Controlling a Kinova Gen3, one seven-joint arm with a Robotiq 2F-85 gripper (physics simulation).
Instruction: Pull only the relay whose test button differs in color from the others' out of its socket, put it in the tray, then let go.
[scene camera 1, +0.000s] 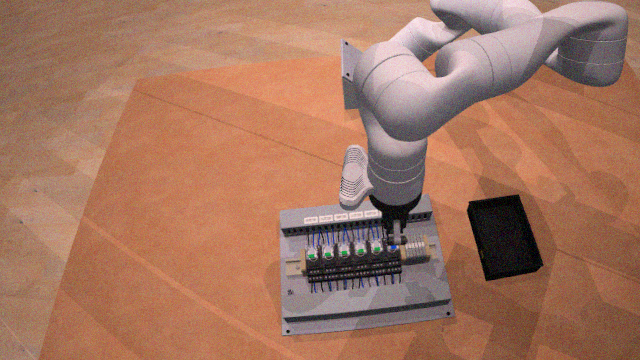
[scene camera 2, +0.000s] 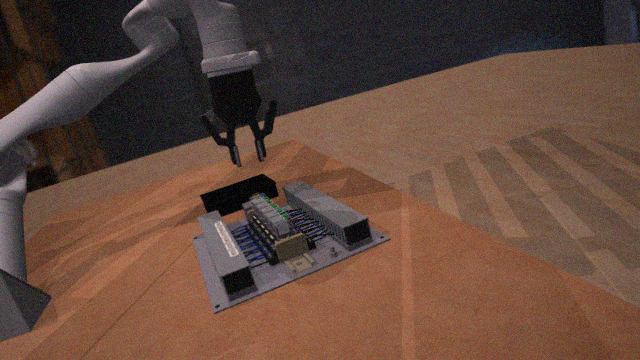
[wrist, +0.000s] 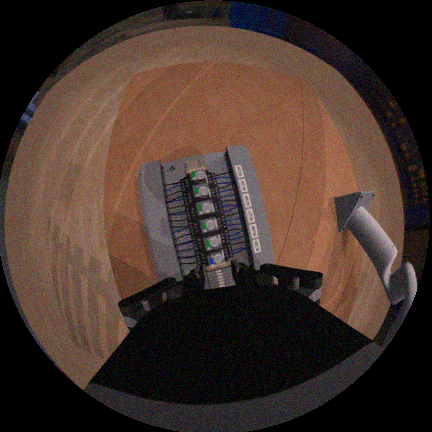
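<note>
The relay with the blue test button sits in its socket at the end of the row beside the terminal blocks. The other relays in the row have green buttons. My gripper points down above that end of the row. In the second scene view its fingers stand apart with a gap of air between them, well above the relays, and they hold nothing. The black tray stands to the right of the panel in the first scene view.
The grey panel carries two raised wiring ducts along the row's sides, with blue and black wires between. Light terminal blocks adjoin the blue-button relay. The arm's base bracket stands behind the panel.
</note>
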